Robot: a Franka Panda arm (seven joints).
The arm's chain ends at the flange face. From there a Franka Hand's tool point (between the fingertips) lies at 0.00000 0.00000 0.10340 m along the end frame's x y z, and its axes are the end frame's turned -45 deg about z.
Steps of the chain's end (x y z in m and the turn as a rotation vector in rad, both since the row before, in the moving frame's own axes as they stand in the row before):
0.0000 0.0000 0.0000 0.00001 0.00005 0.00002
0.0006 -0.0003 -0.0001 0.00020 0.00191 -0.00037
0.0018 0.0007 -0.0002 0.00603 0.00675 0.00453
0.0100 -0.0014 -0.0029 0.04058 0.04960 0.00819
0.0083 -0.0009 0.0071 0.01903 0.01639 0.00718
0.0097 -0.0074 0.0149 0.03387 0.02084 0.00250
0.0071 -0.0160 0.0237 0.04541 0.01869 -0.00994
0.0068 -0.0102 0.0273 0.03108 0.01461 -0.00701
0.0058 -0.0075 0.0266 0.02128 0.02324 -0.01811
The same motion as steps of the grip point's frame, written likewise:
0.0000 0.0000 0.0000 -0.00003 0.00004 0.00002
0.0008 0.0003 -0.0001 -0.00121 0.00149 -0.00037
0.0017 0.0018 -0.0002 -0.00051 0.00904 0.00453
0.0146 0.0068 -0.0031 -0.00638 0.06377 0.00819
0.0091 0.0050 0.0071 0.00187 0.02505 0.00718
0.0161 0.0007 0.0148 0.00921 0.03869 0.00250
0.0210 -0.0083 0.0236 0.01889 0.04533 -0.00994
0.0154 -0.0036 0.0272 0.01165 0.03231 -0.00701
0.0127 -0.0011 0.0265 -0.00139 0.03148 -0.01811

